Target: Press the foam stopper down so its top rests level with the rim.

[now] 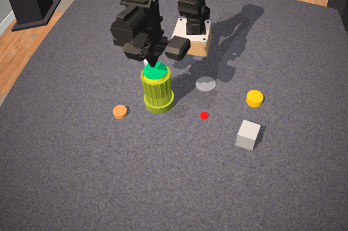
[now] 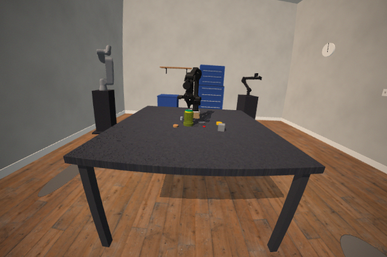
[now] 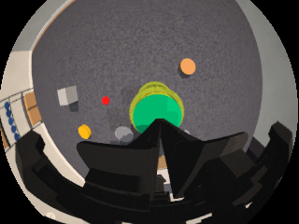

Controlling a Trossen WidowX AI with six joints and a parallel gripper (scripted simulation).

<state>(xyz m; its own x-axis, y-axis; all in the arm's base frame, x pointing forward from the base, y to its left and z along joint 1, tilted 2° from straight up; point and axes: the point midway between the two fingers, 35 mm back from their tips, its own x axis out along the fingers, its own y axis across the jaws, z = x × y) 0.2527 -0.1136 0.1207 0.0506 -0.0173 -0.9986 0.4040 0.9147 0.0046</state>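
Now: hand 60 mm above the green foam stopper. Also, from my hand: red dot (170 mm below, 130 mm to the left, 50 mm ahead); grey disc (170 mm below, 140 mm to the left, 70 mm behind); orange disc (170 mm below, 110 mm to the right, 40 mm ahead).
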